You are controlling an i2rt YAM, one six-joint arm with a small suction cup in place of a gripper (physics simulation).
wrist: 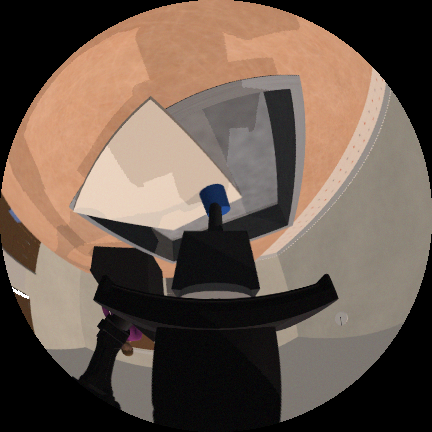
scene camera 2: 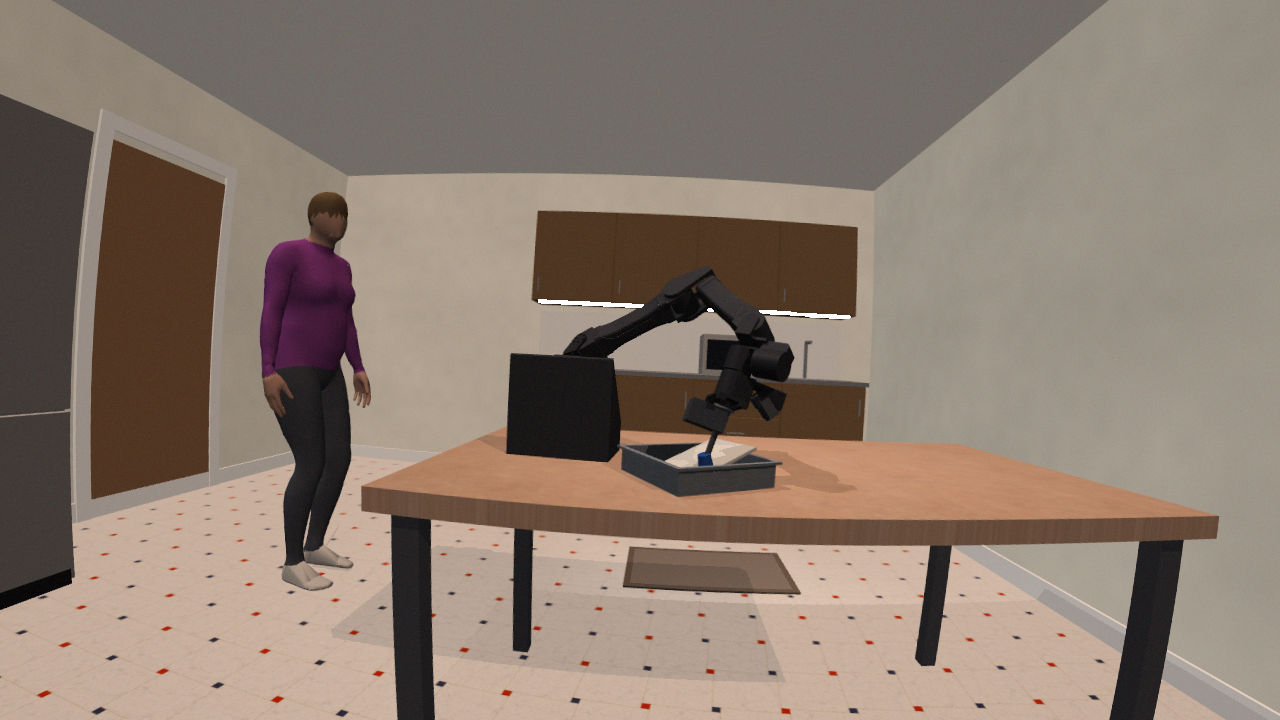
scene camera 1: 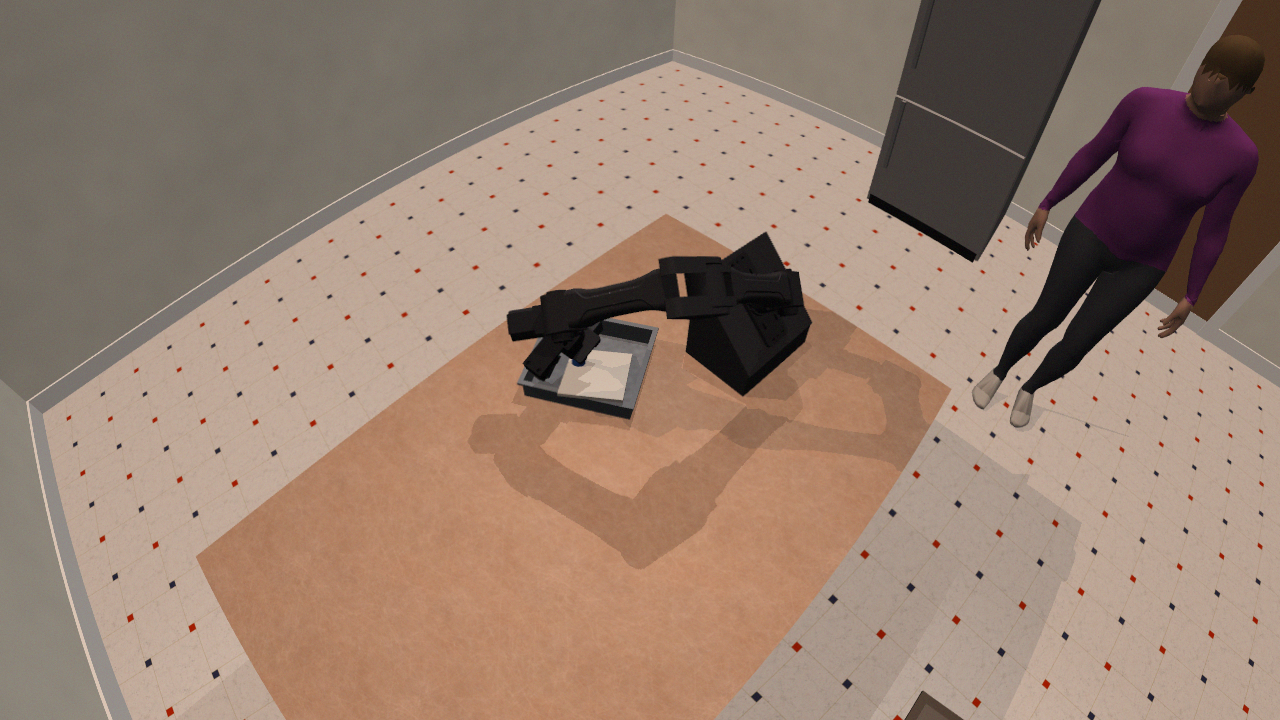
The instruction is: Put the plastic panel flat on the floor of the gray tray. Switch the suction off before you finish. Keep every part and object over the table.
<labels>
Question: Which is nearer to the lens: the plastic panel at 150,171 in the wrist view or the gray tray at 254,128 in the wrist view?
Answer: The plastic panel.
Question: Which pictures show the gray tray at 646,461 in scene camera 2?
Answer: The wrist view, scene camera 2 and scene camera 1: all of them.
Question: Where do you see a plastic panel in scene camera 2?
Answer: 724,452
</labels>
